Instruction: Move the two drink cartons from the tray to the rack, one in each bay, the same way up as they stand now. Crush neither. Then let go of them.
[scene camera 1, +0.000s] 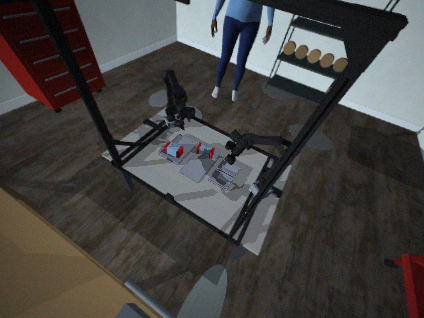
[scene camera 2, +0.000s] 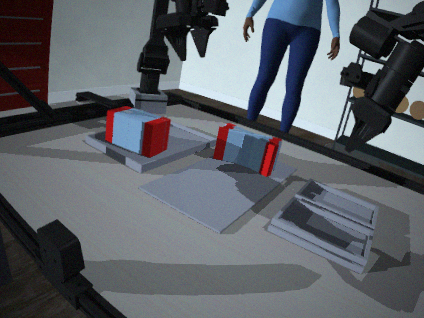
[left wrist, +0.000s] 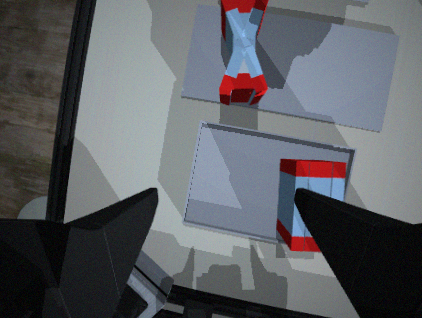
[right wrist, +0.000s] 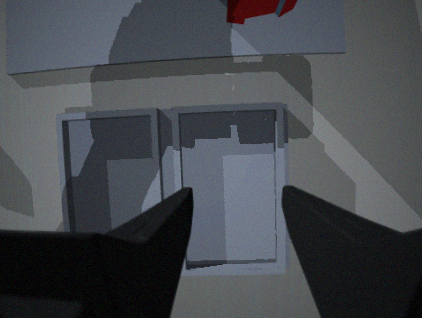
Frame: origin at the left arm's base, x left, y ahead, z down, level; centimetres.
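Seen in the pictures: left gripper, fingertip midpoint: (scene camera 1: 186, 126) (scene camera 2: 193, 59) (left wrist: 227, 194); right gripper, fingertip midpoint: (scene camera 2: 348, 148) (right wrist: 237, 195); left arm's base, origin of the base link: (scene camera 1: 171, 118) (scene camera 2: 148, 91) (left wrist: 121, 303).
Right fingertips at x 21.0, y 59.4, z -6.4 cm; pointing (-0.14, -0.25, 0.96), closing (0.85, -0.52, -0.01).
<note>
Offsets run from my right fingertips to a thing's top centre.
A blue carton with red ends {dx -30.5, dy -27.7, dz +4.5 cm} (scene camera 1: 173, 149) (scene camera 2: 132, 131) (left wrist: 287, 200) lies on the tray {dx -25.6, dy -30.2, dz +10.3 cm} (scene camera 2: 190, 145) (left wrist: 240, 175), straight-sided. A second blue and red carton {dx -8.8, dy -18.5, dz +4.8 cm} (scene camera 1: 205, 150) (scene camera 2: 245, 147) (left wrist: 243, 45) (right wrist: 257, 10) is on the flat grey plate (scene camera 1: 195, 170) (scene camera 2: 200, 195) (left wrist: 345, 70) (right wrist: 55, 45); its middle is pinched narrow. The two-bay rack {dx -3.8, dy +4.5, dz +9.9 cm} (scene camera 1: 220, 185) (scene camera 2: 316, 250) (right wrist: 225, 107) holds no carton. My left gripper (scene camera 1: 175, 126) (scene camera 2: 192, 57) (left wrist: 227, 194) is wide open and empty, above the tray. My right gripper (scene camera 1: 231, 160) (scene camera 2: 352, 149) (right wrist: 237, 195) is partly open and empty, above the rack.
The plate lies between the tray and the rack. A dark frame (scene camera 2: 60, 250) runs around the table, with posts rising at its sides. A person (scene camera 1: 240, 45) (scene camera 2: 285, 60) stands behind the table. A red drawer cabinet (scene camera 1: 55, 50) and a shelf unit are farther back.
</note>
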